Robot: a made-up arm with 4 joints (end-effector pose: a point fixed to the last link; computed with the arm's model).
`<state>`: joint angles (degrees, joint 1 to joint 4).
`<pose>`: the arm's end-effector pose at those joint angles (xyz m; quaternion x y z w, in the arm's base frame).
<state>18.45 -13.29 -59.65 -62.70</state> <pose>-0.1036 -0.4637 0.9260 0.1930 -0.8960 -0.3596 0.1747</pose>
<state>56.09 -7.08 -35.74 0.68</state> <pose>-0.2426 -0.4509 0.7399 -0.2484 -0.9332 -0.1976 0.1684</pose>
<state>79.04 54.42 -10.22 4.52</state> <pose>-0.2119 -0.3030 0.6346 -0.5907 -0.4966 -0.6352 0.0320</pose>
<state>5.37 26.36 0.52 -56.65</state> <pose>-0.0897 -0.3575 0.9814 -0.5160 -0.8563 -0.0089 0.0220</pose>
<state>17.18 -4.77 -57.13 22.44</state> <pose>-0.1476 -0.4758 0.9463 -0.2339 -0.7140 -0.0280 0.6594</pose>
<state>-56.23 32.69 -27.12 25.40</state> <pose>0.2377 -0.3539 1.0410 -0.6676 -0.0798 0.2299 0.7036</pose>
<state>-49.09 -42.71 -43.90 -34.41</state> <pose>0.2101 -0.4869 0.9657 0.1030 -0.5767 -0.2237 0.7790</pose>
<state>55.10 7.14 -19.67 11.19</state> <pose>-0.2608 -0.3978 0.7369 -0.4823 -0.8010 -0.2989 0.1910</pose>
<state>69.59 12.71 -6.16 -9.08</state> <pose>-0.2407 -0.3724 0.6511 0.4833 0.7797 0.3849 0.1021</pose>
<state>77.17 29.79 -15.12 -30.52</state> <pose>-0.2216 -0.3622 0.6219 0.4129 0.7500 0.4413 0.2688</pose>
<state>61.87 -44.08 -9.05 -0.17</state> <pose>-0.2259 -0.4774 0.7144 0.1926 0.9783 0.0674 0.0355</pose>
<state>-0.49 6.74 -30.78 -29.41</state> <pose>-0.0788 -0.4214 1.0029 -0.3366 -0.8470 -0.1530 0.3818</pose>
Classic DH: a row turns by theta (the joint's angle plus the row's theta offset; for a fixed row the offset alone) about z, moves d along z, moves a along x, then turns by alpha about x. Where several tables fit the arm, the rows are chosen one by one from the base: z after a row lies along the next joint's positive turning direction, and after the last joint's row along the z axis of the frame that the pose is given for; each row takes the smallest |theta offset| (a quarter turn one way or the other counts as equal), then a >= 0, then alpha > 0; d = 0 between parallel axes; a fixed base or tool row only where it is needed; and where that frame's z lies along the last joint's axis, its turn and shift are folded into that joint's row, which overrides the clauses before.
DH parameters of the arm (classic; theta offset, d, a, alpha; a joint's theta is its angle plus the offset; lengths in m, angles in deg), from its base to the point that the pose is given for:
base (fixed): 0 0.723 0.088 90
joint 1: -18.41 0.3873 -0.1536 92.22
joint 2: 67.42 -0.2071 -0.0067 -42.35
joint 3: -30.13 0.0403 -0.0812 82.82
joint 4: 18.83 -0.0759 0.0123 -39.14
tool (fixed): -162.49 0.0478 0 0

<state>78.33 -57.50 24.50 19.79</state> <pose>-0.2060 -0.4601 0.5940 0.3772 0.8754 0.2123 0.2153</pose>
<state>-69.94 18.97 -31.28 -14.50</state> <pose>0.2941 -0.3987 0.9885 -0.4794 -0.3528 0.1638 0.7867</pose>
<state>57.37 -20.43 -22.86 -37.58</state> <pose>-0.2218 -0.4527 0.7420 0.0397 0.9721 0.1741 0.1518</pose>
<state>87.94 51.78 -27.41 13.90</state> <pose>-0.2090 -0.3238 0.5705 -0.4357 -0.6023 -0.6640 0.0806</pose>
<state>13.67 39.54 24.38 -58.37</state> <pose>-0.0970 -0.3228 0.9419 0.6908 0.7040 -0.1250 0.1078</pose>
